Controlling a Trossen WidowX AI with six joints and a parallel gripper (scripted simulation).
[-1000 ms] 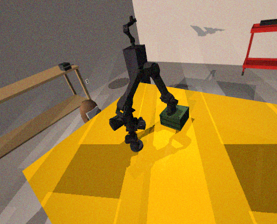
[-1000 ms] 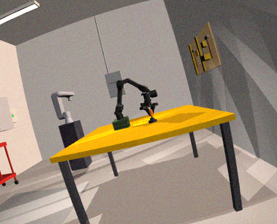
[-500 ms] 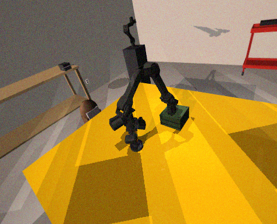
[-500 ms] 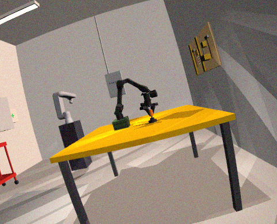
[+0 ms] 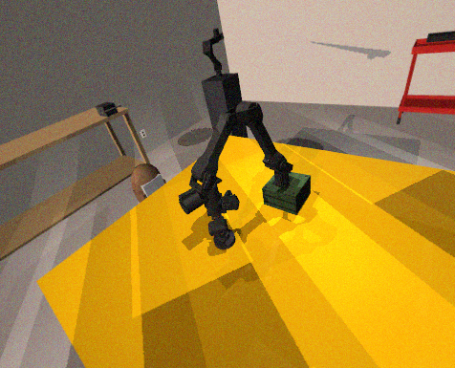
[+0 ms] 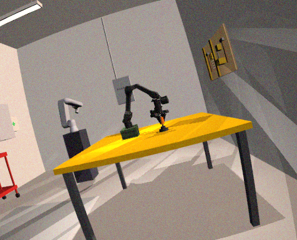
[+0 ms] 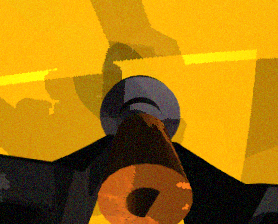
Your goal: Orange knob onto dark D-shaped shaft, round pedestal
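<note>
Right now the orange knob is 2 cm above my gripper tip. The rest, counted from my gripper tip: pedestal (4 cm below).
</note>
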